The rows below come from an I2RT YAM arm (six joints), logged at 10 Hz.
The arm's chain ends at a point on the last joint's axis. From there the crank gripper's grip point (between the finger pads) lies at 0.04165 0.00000 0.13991 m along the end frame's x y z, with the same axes.
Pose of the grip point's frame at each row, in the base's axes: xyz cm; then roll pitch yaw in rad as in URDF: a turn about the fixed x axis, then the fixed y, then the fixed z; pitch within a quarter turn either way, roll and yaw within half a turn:
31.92 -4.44 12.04 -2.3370 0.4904 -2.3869
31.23 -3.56 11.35 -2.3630 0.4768 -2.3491
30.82 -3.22 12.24 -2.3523 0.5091 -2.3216
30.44 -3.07 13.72 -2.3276 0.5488 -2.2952
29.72 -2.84 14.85 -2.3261 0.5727 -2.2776
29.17 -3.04 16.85 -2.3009 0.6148 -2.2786
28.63 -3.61 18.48 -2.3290 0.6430 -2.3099
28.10 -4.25 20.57 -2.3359 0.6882 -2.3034
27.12 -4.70 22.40 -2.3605 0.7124 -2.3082
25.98 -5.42 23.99 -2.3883 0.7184 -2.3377
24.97 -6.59 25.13 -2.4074 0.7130 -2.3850
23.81 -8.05 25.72 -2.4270 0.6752 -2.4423
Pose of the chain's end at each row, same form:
24.36 2.29 22.56 -2.3370 0.4904 -2.3869
23.62 2.72 22.11 -2.3630 0.4768 -2.3491
22.76 2.70 22.87 -2.3523 0.5091 -2.3216
21.86 2.58 24.09 -2.3276 0.5488 -2.2952
20.87 2.48 25.17 -2.3261 0.5727 -2.2776
19.96 2.23 26.87 -2.3009 0.6148 -2.2786
19.48 1.43 28.68 -2.3290 0.6430 -2.3099
18.63 0.32 30.70 -2.3359 0.6882 -2.3034
17.58 -0.55 32.64 -2.3605 0.7124 -2.3082
16.60 -1.36 34.41 -2.3883 0.7184 -2.3377
15.89 -2.27 35.71 -2.4074 0.7130 -2.3850
15.34 -3.19 36.57 -2.4270 0.6752 -2.4423

